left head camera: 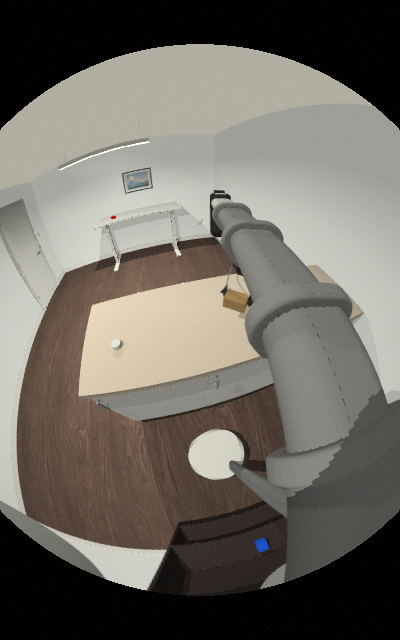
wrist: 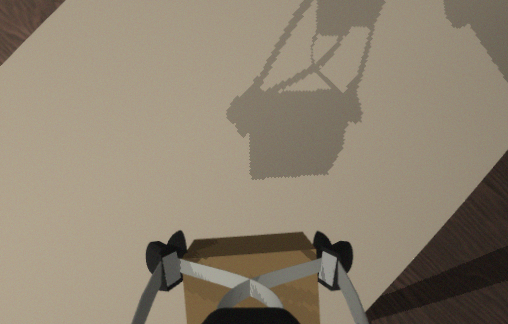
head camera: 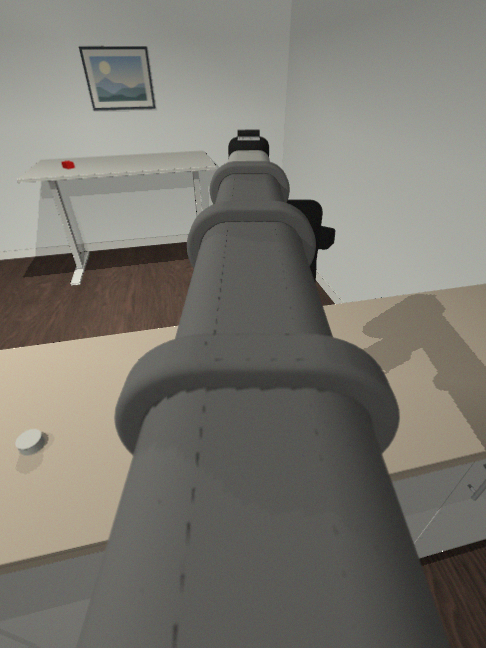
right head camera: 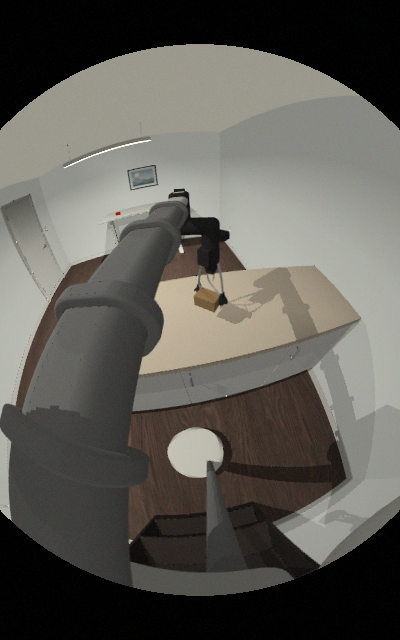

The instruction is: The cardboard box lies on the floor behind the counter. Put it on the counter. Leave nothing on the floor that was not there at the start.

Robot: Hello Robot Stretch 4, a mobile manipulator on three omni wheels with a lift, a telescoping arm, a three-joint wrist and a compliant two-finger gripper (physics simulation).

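Seen in the pictures: gripper, fingertip midpoint: (wrist: 249, 249); robot's base, origin of the base link: (left head camera: 215, 453) (right head camera: 196, 451).
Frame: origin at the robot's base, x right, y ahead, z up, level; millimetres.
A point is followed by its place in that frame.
Observation:
The brown cardboard box (left head camera: 235, 301) @(z 1076, x 69, y 568 mm) (right head camera: 206, 300) @(z 1076, x 74, y 566 mm) (wrist: 250, 285) is held between the two fingertips of my gripper (right head camera: 210, 296) @(z 1037, x 88, y 616 mm) (wrist: 249, 249) @(z 1037, x 88, y 616 mm), which is shut on it. The box hangs above the tan counter top (head camera: 68, 376) @(z 883, x -484, y 726 mm) (left head camera: 165, 330) @(z 883, x -236, y 596 mm) (right head camera: 175, 340) @(z 883, x -65, y 514 mm) (wrist: 100, 125) @(z 883, x -11, y 831 mm); its shadow falls on the top, apart from the box. In the left head camera view my arm hides part of the gripper. The head camera view does not show the box; the arm covers the middle of that view.
A small white disc (head camera: 29, 441) @(z 907, x -468, y 511 mm) (left head camera: 116, 344) @(z 907, x -463, y 507 mm) stands on the counter's left part. A round white stool (left head camera: 215, 452) @(z 187, x -7, y 16 mm) (right head camera: 194, 451) @(z 187, x -5, y 9 mm) stands on the near side, by a dark shelf unit. A white table (head camera: 125, 163) @(z 923, x -1061, y 3251 mm) with a red object (head camera: 68, 164) @(z 957, x -1471, y 3064 mm) stands by the far wall.

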